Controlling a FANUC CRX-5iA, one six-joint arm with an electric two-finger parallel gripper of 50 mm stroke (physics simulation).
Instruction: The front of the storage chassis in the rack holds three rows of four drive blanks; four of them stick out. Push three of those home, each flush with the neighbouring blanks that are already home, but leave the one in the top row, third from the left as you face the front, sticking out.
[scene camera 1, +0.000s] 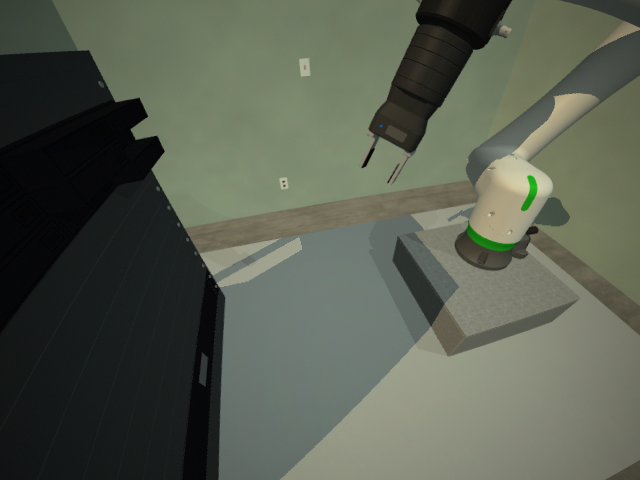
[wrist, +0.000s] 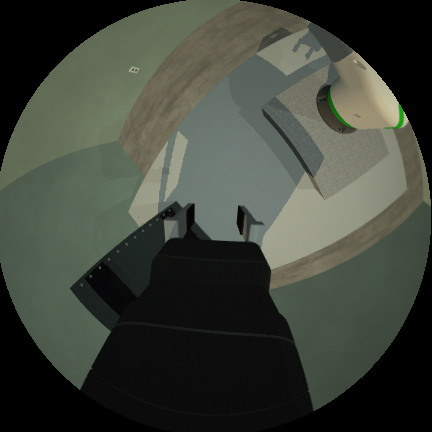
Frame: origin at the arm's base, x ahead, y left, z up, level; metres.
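Where they show: gripper, between the fingertips: (scene camera 1: 376, 174) (wrist: 215, 212); arm's base, origin of its link: (scene camera 1: 481, 250) (wrist: 338, 108).
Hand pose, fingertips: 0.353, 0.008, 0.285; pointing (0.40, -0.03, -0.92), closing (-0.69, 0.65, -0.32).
Note:
Things, the pixels of their top centre, and the offset from my fingertips, as dx, dy, dz. "spot": a spot on its surface instead.
- storage chassis, a spot on its surface: (scene camera 1: 77, 155) spot: +0.342, +0.124, +0.135
- upper block, a spot on its surface: (scene camera 1: 135, 111) spot: +0.352, -0.030, +0.140
- lower block, a spot on its surface: (scene camera 1: 149, 152) spot: +0.351, -0.011, +0.087
The dark rack (scene camera 1: 129, 289) (wrist: 135, 250) stands at the left in the scene view and at the lower left in the wrist view. In the scene view, the storage chassis (scene camera 1: 77, 155) is very dark, with faint square outlines. Two dark blocks jut out near its right edge, an upper block (scene camera 1: 135, 111) and a lower block (scene camera 1: 149, 152). I cannot tell which drive blanks stick out or in which rows. My gripper (scene camera 1: 376, 174) (wrist: 215, 212) is open and empty, in free air well to the right of the rack, touching nothing.
The robot base (scene camera 1: 509, 206) (wrist: 360, 95) stands on a grey pedestal block (scene camera 1: 506, 294) (wrist: 350, 160) at the right. A green wall (scene camera 1: 222, 129) with an outlet (scene camera 1: 283, 183) (wrist: 134, 70) rises behind. A gap separates the rack from the gripper.

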